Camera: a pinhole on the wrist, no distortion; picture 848 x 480 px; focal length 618.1 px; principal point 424.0 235.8 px. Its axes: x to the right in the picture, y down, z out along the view. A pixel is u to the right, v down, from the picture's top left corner.
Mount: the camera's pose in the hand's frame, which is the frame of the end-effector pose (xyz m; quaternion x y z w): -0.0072 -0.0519 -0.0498 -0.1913 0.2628 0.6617 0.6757
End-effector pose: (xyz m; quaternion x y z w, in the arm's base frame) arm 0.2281 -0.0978 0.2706 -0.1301 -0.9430 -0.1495 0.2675
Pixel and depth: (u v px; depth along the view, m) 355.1 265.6 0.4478
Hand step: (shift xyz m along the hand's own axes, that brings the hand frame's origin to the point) 0.0177 0.1811 0.3357
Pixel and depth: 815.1 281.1 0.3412
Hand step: -0.0002 0.3276 0.0902
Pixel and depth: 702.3 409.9 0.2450
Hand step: -0.0524 0.1877 0.0825
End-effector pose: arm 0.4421 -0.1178 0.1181 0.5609 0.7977 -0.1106 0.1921
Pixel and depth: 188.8 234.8 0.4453
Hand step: 0.0413 0.0836 0.4044
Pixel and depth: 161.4 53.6 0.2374
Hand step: 0.0880 0.0084 0.1925
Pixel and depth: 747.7 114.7 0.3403
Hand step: 0.0914 0.2924 0.1042
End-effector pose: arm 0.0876 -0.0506 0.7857 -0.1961 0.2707 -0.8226 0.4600
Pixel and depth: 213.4 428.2 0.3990
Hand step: -0.0882 0.0885 0.3587
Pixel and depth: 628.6 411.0 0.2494
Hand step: -0.0532 0.1684 0.1030
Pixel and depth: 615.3 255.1 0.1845
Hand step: 0.0051 0.1056 0.0615
